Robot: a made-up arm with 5 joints.
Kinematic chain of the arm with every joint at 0, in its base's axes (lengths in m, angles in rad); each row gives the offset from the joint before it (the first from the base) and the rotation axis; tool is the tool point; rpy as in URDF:
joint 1: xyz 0.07 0 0.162 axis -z
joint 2: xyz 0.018 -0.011 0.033 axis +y
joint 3: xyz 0.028 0 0.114 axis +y
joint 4: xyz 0.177 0 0.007 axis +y
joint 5: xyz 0.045 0.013 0 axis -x
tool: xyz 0 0 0 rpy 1.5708 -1.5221 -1.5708
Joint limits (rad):
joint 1: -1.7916..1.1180
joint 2: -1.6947..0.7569
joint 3: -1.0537..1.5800
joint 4: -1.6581..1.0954
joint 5: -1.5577..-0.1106
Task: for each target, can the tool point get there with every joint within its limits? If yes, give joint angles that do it. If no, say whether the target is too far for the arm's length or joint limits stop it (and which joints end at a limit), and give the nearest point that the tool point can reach.
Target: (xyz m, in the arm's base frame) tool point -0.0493 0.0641 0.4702
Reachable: yes | joints 0.4782 -1.0130 -0.6864 -1.0682 -0.6859
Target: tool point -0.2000 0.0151 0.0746
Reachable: no: joint limits stop it (at a limit: joint 2, joint 3, joint 4) | nearest point -0.2079 0.0155 0.2271 | short by 0.153 m
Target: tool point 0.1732 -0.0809 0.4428
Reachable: yes | joints 0.6801 -0.6502 -0.1736 0.7018 -0.7651
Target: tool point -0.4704 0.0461 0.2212
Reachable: no: too far | nearest point -0.2380 0.0263 0.2622 | short by 0.237 m
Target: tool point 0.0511 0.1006 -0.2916
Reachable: no: too far | nearest point 0.0495 0.1090 0.0366 | short by 0.328 m
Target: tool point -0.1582 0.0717 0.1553
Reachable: no: joint limits stop it (at a limit: joint 2, joint 3, joint 4) | nearest point -0.1955 0.0834 0.2271 | short by 0.082 m
